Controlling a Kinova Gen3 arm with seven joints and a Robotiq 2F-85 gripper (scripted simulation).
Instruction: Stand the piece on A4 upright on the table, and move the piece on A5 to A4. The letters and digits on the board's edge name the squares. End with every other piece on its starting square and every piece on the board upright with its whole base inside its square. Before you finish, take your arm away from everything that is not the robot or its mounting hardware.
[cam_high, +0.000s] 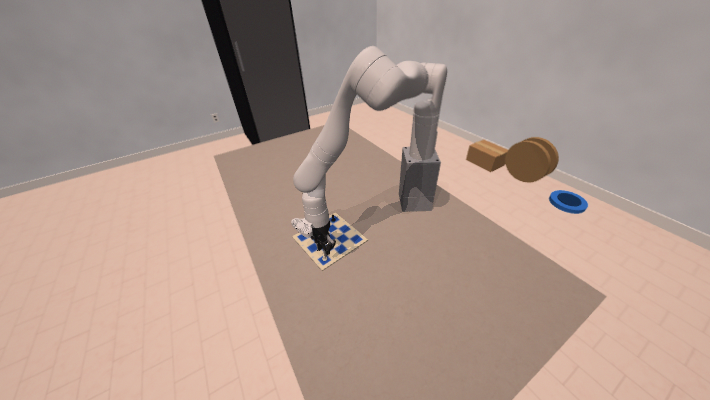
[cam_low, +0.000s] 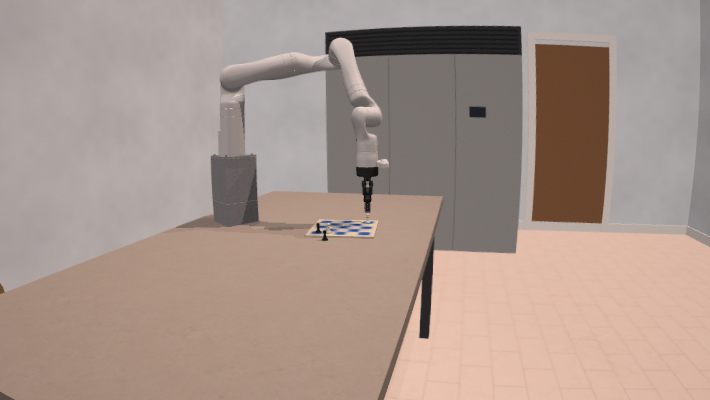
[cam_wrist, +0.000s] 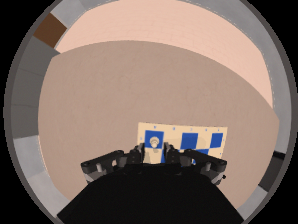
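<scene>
My hand is 7 cm past the cream chessboard, 8 cm to the left of it and 6 cm above it.
</scene>
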